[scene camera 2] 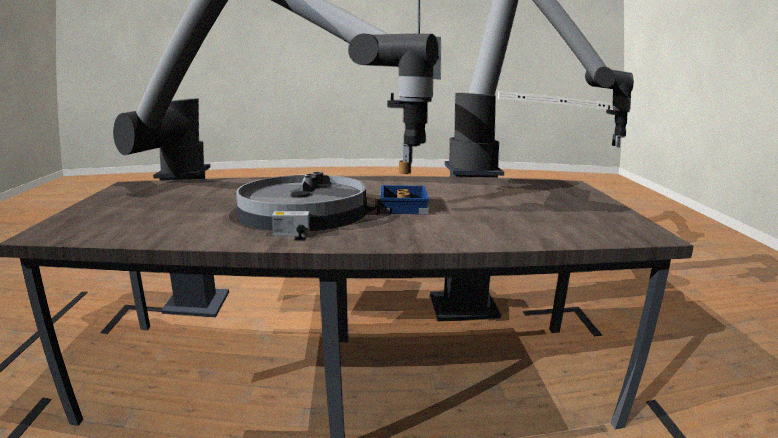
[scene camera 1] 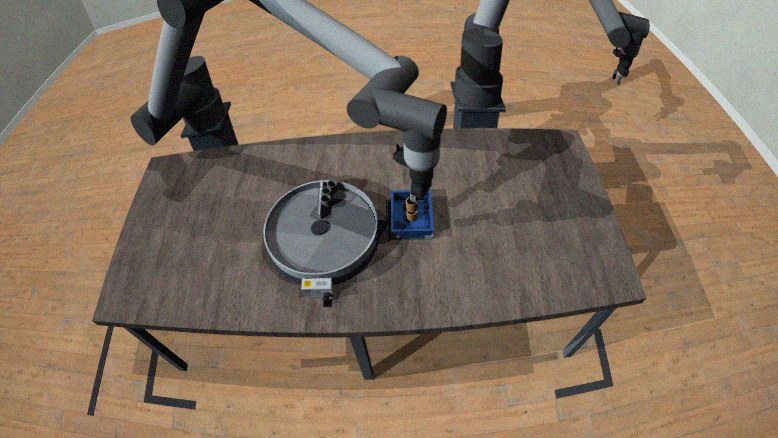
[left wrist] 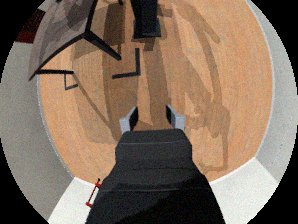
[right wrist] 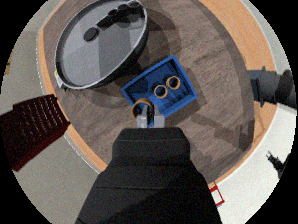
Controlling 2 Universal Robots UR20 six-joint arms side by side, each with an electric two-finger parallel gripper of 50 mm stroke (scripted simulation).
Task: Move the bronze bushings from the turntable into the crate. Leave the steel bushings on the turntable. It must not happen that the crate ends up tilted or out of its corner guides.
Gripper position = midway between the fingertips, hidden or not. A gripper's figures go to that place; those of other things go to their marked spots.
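Labels:
My right gripper [scene camera 2: 407,162] is 163 cm from the lens; a blue crate [scene camera 2: 418,198] is 160 cm from the lens.

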